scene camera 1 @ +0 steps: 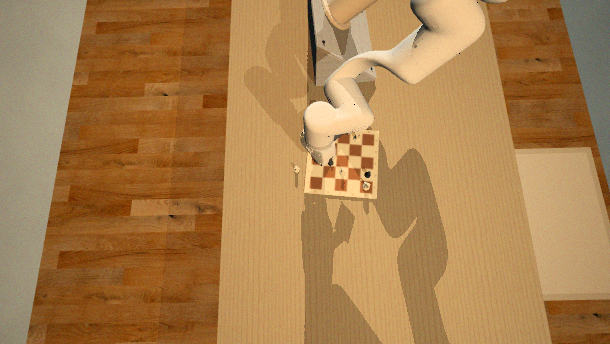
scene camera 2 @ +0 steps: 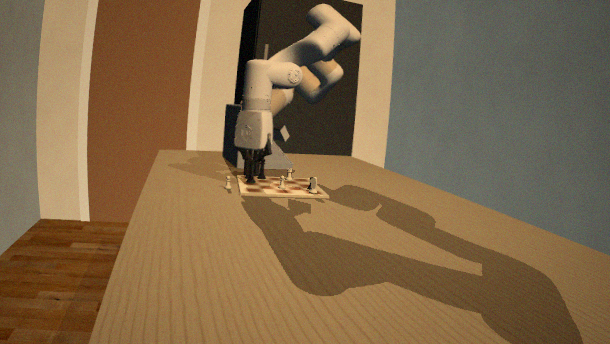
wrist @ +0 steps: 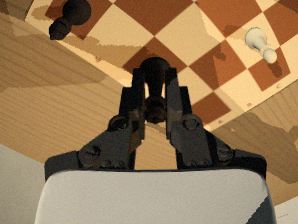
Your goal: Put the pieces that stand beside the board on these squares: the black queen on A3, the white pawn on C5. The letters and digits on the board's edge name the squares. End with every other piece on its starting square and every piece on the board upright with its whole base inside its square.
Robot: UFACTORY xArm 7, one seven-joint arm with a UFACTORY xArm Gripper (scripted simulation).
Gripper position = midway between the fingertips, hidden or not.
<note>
I see my gripper (scene camera 2: pixel 251 175) and a chessboard (scene camera 1: pixel 357 158).
The chessboard shows as well in scene camera 2 (scene camera 2: pixel 297 187) and in the wrist view (wrist: pixel 225 78). My gripper shows as well in the wrist view (wrist: pixel 154 83).
</note>
